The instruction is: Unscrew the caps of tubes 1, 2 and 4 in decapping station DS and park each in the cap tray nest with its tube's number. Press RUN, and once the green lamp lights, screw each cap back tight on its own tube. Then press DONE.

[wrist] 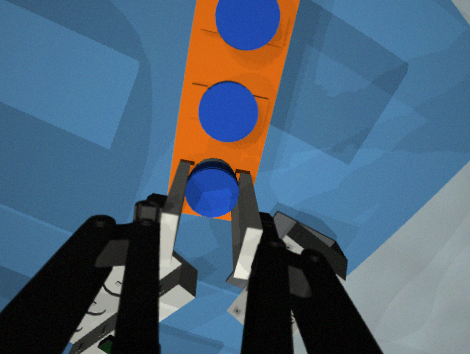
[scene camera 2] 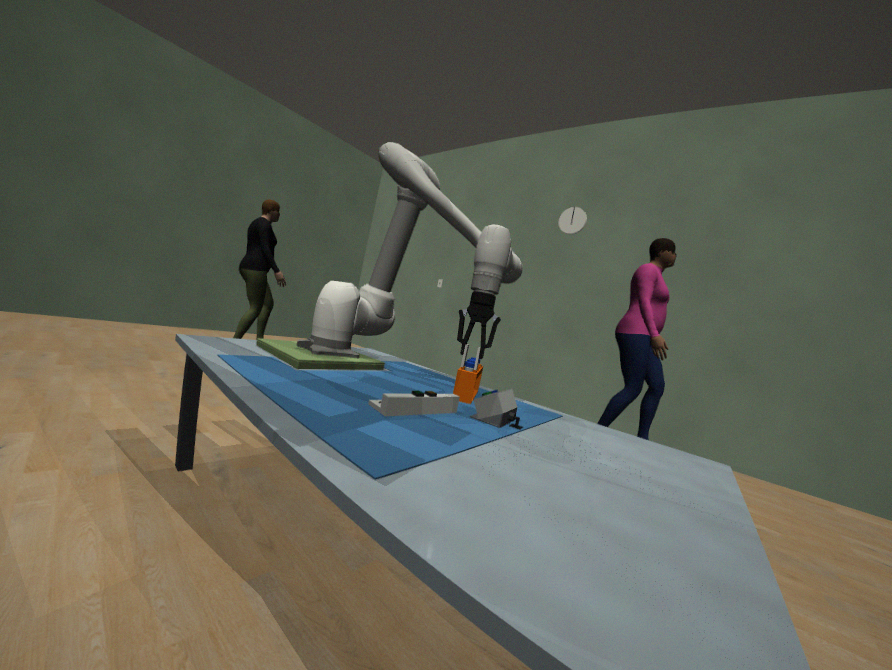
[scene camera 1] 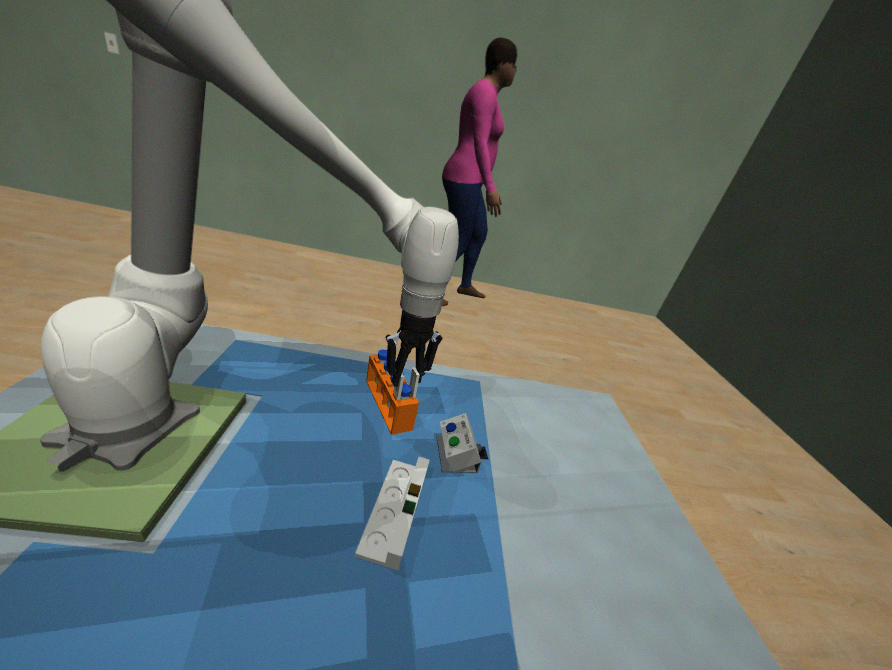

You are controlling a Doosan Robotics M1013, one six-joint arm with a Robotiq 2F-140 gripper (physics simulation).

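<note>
The orange rack holds a row of tubes with blue caps. My gripper points down at the rack's near end. Its pads are shut on both sides of the end blue cap. Two more blue caps, a middle one and a farther one, sit on the rack. Tube numbers do not show. The white cap tray shows bare round nests. The grey control box has a blue button and a green button.
A dark green square and a brown square sit on the tray's side. The objects stand on a blue mat. The arm's base is on a green plate. Two people are beyond the table in scene camera 2.
</note>
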